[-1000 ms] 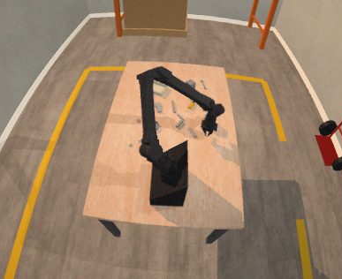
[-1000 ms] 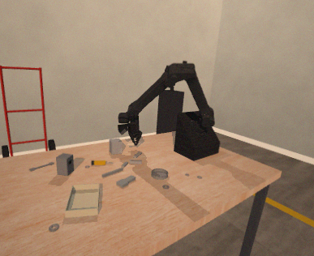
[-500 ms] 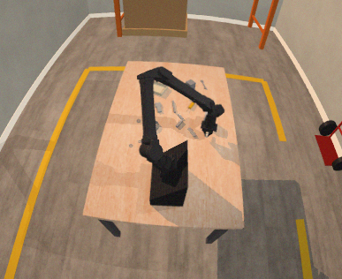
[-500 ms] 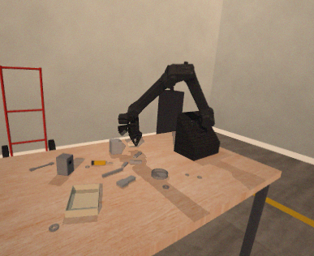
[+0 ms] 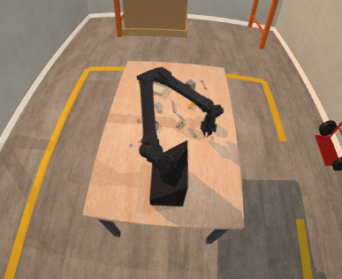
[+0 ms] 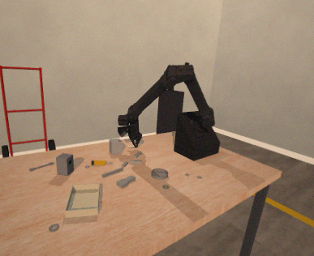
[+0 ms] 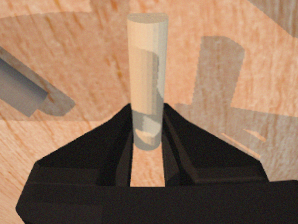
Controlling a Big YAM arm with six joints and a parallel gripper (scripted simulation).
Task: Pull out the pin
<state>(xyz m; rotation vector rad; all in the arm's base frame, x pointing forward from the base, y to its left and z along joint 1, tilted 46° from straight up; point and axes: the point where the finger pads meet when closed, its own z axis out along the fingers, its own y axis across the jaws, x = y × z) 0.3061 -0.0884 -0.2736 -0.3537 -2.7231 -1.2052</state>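
Right now the light grey block is 12 cm ahead of my hand, 3 cm to the right of it and 2 cm above it. Round my hand: pale pin 2 cm ahead, 1 cm to the right; darker grey block 47 cm ahead, 7 cm to the left, 3 cm above; yellow-handled screwdriver 29 cm ahead, 7 cm to the left, 2 cm below.
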